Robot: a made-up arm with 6 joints. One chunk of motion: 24 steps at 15 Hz.
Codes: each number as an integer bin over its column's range. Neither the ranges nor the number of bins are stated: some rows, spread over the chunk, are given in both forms.
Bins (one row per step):
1: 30 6 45 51 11 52
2: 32 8 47 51 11 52
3: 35 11 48 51 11 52
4: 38 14 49 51 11 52
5: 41 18 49 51 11 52
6: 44 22 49 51 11 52
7: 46 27 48 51 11 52
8: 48 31 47 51 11 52
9: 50 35 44 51 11 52
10: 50 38 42 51 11 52
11: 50 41 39 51 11 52
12: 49 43 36 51 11 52
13: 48 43 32 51 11 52
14: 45 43 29 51 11 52
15: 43 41 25 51 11 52
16: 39 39 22 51 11 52
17: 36 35 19 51 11 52
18: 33 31 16 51 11 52
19: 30 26 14 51 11 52
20: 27 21 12 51 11 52
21: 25 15 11 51 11 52
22: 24 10 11 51 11 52
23: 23 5 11 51 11 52
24: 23 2 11 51 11 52
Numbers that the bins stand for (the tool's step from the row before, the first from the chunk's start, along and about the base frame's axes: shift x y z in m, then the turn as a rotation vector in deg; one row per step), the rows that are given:
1: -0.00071 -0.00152 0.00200 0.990 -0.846 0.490
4: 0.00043 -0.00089 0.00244 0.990 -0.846 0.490
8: 0.00186 0.00046 0.00222 0.990 -0.846 0.490
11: 0.00214 0.00125 0.00133 0.990 -0.846 0.490
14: 0.00143 0.00141 0.00022 0.990 -0.846 0.490
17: 0.00014 0.00078 -0.00089 0.990 -0.846 0.490
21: -0.00143 -0.00081 -0.00178 0.990 -0.846 0.490
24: -0.00171 -0.00184 -0.00178 0.990 -0.846 0.490
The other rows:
2: -0.00043 -0.00137 0.00222 0.990 -0.846 0.490
3: 0.00000 -0.00113 0.00233 0.990 -0.846 0.490
5: 0.00086 -0.00057 0.00244 0.990 -0.846 0.490
6: 0.00129 -0.00025 0.00244 0.990 -0.846 0.490
7: 0.00157 0.00014 0.00233 0.990 -0.846 0.490
9: 0.00214 0.00078 0.00189 0.990 -0.846 0.490
10: 0.00214 0.00102 0.00167 0.990 -0.846 0.490
12: 0.00200 0.00141 0.00100 0.990 -0.846 0.490
13: 0.00186 0.00141 0.00056 0.990 -0.846 0.490
15: 0.00114 0.00125 -0.00022 0.990 -0.846 0.490
16: 0.00057 0.00110 -0.00056 0.990 -0.846 0.490
18: -0.00029 0.00046 -0.00122 0.990 -0.846 0.490
19: -0.00071 0.00006 -0.00144 0.990 -0.846 0.490
20: -0.00114 -0.00033 -0.00167 0.990 -0.846 0.490
22: -0.00157 -0.00121 -0.00178 0.990 -0.846 0.490
23: -0.00171 -0.00160 -0.00178 0.990 -0.846 0.490

